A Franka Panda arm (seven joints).
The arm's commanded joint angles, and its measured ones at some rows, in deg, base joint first. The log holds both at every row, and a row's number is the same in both.
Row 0, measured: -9.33 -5.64 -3.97 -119.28 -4.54 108.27 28.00
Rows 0 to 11, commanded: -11.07 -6.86 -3.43 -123.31 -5.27 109.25 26.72; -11.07 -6.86 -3.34 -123.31 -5.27 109.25 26.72; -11.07 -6.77 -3.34 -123.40 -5.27 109.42 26.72; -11.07 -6.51 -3.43 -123.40 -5.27 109.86 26.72; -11.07 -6.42 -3.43 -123.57 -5.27 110.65 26.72; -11.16 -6.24 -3.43 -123.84 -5.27 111.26 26.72; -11.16 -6.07 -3.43 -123.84 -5.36 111.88 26.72; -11.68 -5.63 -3.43 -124.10 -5.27 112.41 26.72; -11.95 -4.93 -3.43 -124.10 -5.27 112.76 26.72; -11.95 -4.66 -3.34 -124.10 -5.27 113.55 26.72; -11.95 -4.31 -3.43 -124.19 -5.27 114.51 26.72; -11.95 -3.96 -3.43 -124.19 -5.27 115.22 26.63
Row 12, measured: -11.09 -4.77 -3.97 -123.52 -4.58 112.29 27.76
